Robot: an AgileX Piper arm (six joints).
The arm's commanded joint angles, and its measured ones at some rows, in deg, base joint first. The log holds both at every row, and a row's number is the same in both.
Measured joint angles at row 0:
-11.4 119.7 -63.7 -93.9 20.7 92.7
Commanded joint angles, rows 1 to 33:
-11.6 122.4 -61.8 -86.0 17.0 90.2
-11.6 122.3 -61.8 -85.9 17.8 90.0
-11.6 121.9 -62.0 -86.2 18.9 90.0
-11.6 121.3 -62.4 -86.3 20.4 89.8
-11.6 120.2 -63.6 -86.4 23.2 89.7
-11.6 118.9 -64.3 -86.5 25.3 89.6
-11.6 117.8 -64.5 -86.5 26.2 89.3
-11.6 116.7 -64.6 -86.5 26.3 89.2
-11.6 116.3 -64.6 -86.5 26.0 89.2
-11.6 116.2 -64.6 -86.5 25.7 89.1
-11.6 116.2 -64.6 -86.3 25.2 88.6
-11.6 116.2 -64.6 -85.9 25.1 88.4
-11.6 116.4 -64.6 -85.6 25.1 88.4
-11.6 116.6 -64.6 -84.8 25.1 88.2
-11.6 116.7 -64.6 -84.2 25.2 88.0
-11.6 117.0 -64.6 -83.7 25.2 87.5
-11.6 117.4 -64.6 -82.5 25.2 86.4
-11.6 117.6 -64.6 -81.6 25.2 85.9
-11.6 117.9 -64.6 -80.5 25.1 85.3
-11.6 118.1 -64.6 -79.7 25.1 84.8
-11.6 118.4 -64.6 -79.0 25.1 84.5
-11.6 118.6 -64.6 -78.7 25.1 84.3
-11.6 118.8 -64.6 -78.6 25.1 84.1
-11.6 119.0 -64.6 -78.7 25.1 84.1
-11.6 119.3 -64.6 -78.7 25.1 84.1
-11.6 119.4 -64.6 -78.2 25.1 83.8
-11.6 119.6 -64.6 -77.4 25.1 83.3
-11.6 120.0 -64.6 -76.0 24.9 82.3
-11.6 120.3 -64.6 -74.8 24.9 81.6
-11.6 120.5 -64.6 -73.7 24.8 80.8
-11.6 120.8 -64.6 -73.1 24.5 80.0
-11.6 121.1 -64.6 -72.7 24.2 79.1
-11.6 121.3 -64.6 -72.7 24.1 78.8
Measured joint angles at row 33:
-11.4 118.6 -65.8 -79.3 25.2 81.6
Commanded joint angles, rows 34 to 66:
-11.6 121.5 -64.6 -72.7 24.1 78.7
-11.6 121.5 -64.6 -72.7 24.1 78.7
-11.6 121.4 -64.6 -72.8 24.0 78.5
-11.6 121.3 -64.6 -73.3 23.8 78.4
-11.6 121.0 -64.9 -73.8 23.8 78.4
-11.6 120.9 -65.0 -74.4 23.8 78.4
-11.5 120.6 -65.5 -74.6 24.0 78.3
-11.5 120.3 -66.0 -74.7 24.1 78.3
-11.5 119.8 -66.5 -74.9 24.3 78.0
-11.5 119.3 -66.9 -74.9 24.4 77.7
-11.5 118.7 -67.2 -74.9 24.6 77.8
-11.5 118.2 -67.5 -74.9 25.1 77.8
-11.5 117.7 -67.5 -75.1 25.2 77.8
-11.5 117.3 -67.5 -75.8 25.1 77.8
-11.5 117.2 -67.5 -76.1 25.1 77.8
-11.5 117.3 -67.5 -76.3 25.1 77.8
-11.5 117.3 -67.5 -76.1 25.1 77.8
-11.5 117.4 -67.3 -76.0 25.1 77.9
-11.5 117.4 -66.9 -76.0 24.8 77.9
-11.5 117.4 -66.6 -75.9 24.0 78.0
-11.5 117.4 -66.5 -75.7 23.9 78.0
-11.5 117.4 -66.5 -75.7 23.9 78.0
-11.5 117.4 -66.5 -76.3 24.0 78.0
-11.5 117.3 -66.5 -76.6 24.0 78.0
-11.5 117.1 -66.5 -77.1 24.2 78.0
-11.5 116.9 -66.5 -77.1 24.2 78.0
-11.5 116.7 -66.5 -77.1 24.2 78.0
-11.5 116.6 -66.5 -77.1 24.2 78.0
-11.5 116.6 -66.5 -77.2 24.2 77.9
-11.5 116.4 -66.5 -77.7 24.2 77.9
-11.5 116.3 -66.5 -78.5 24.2 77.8
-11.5 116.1 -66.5 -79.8 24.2 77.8
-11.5 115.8 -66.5 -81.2 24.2 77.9
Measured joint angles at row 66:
-11.4 117.2 -67.0 -77.1 23.5 78.2
